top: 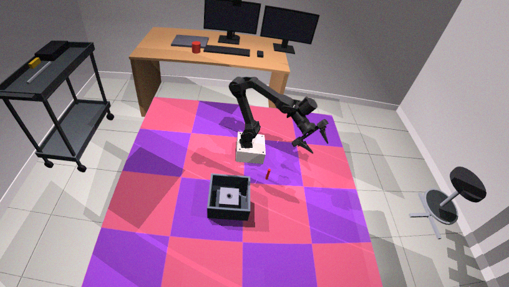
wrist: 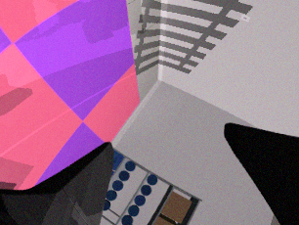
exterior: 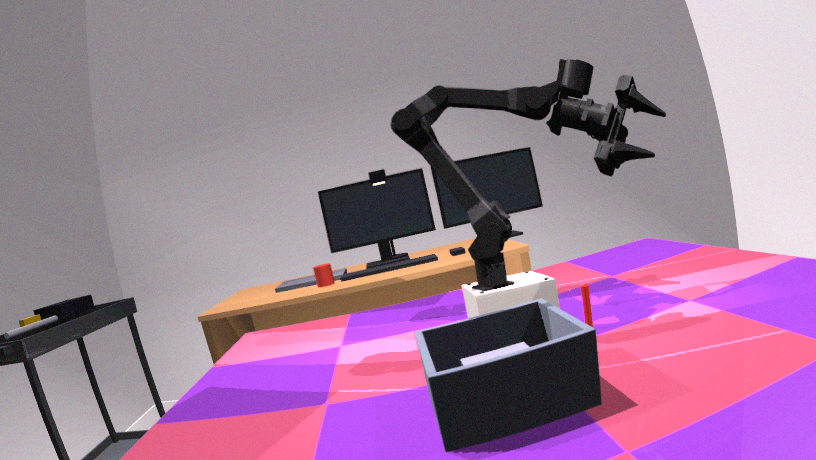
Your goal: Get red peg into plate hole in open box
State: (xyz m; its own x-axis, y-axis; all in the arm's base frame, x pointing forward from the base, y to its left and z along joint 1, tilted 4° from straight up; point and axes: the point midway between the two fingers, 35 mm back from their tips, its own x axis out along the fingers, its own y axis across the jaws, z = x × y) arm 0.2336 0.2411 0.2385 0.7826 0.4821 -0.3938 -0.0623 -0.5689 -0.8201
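Now: gripper tip 26 cm above the red peg, 18 cm to the left of it and 7 cm past it. From my gripper tip the other things lie so: grey box (41 cm to the right, 27 cm below, 5 cm ahead); plate (41 cm to the right, 26 cm below, 5 cm ahead).
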